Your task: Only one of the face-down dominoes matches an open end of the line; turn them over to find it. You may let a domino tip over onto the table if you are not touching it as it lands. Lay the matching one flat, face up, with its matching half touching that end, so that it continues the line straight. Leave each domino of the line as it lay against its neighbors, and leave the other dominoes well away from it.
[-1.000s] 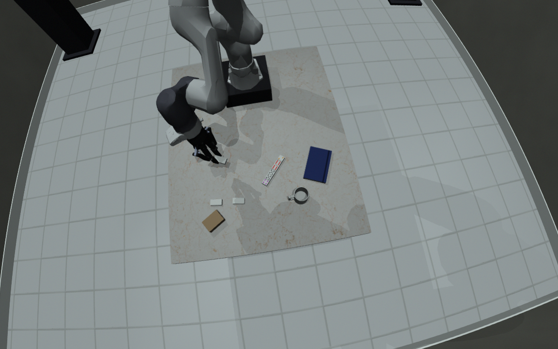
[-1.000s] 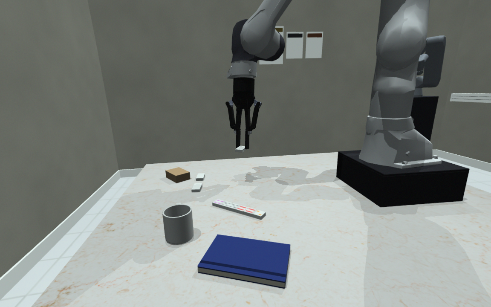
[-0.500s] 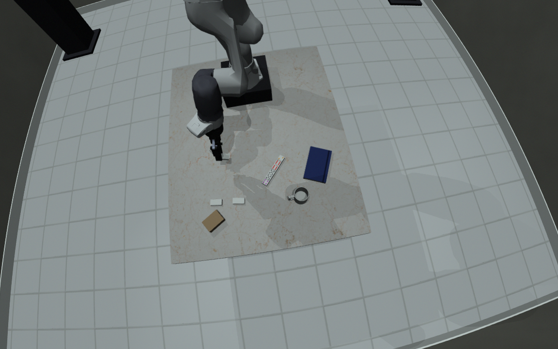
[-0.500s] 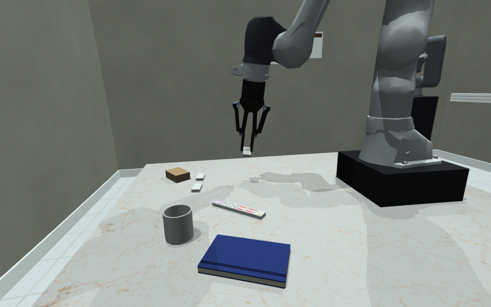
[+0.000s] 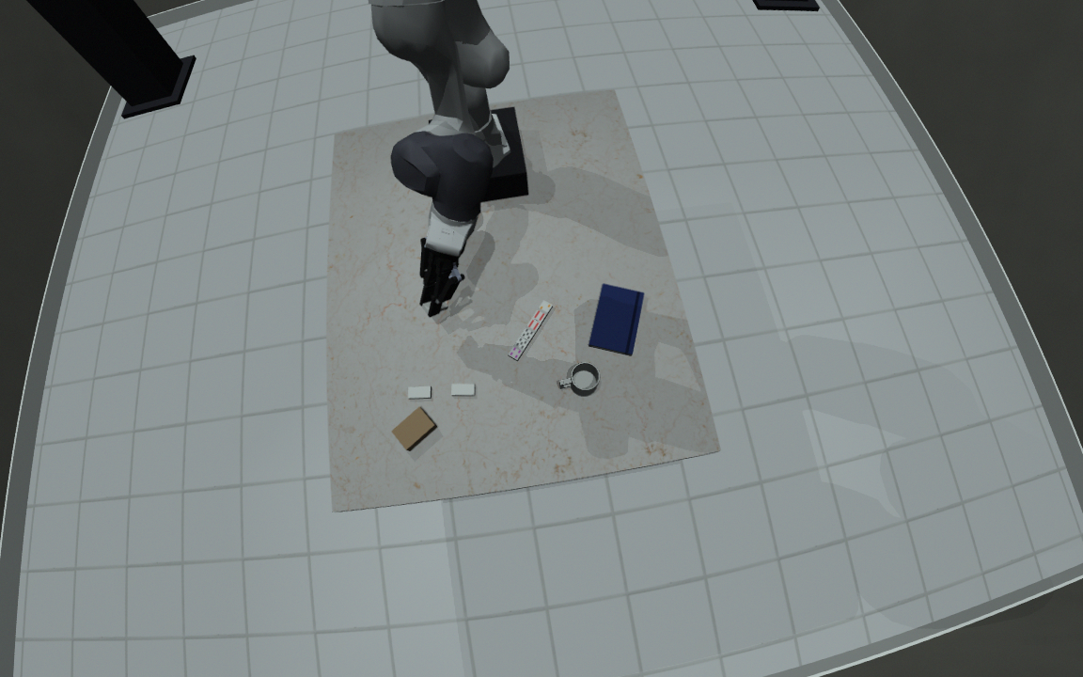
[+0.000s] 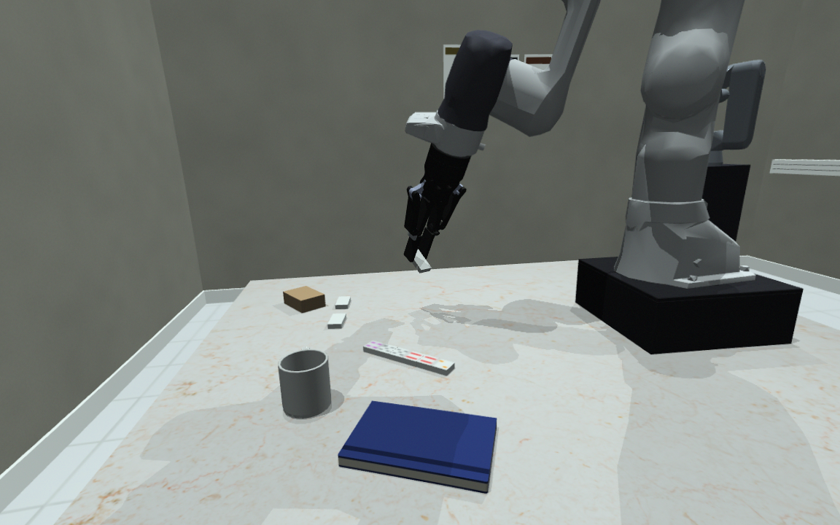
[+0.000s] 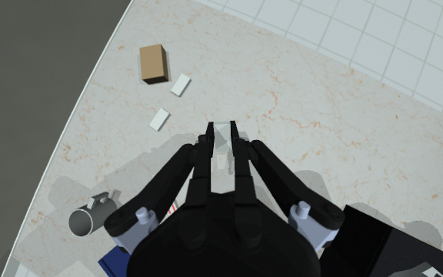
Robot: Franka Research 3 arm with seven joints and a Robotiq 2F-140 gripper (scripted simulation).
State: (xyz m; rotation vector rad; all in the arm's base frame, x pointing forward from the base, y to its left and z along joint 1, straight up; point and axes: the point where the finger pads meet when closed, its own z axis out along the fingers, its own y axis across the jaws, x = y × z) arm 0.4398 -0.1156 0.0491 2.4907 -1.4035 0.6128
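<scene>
Right now my hand is 40 mm above the white domino. Also, from my hand: grey mug 320 mm to the left, 190 mm ahead, 120 mm below; then blue book 420 mm to the left, 140 mm below, 40 mm ahead; then brown block 260 mm ahead, 140 mm below, 90 mm to the right.
</scene>
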